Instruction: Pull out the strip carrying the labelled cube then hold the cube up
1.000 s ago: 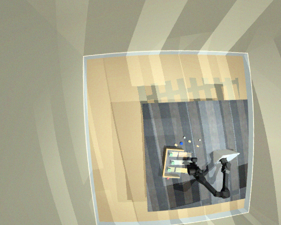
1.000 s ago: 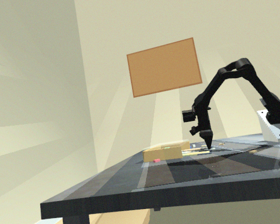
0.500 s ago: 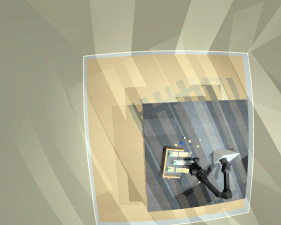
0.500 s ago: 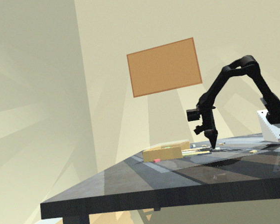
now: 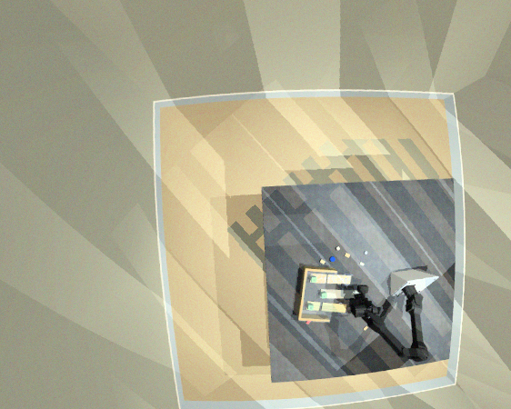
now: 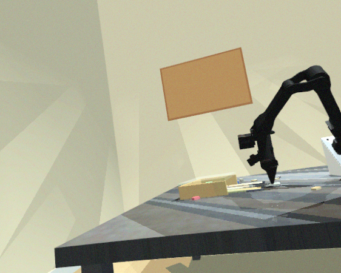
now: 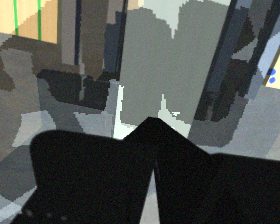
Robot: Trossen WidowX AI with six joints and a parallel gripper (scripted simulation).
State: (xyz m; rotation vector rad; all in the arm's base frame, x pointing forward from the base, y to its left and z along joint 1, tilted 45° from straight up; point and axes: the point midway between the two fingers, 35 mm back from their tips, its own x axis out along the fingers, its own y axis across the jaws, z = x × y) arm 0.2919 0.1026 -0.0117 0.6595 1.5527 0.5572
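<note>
The pale strip lies 10 cm ahead of my gripper tip and 1 cm to the right of it. Round my gripper tip: pink piece: 29 cm ahead, 16 cm to the left.
</note>
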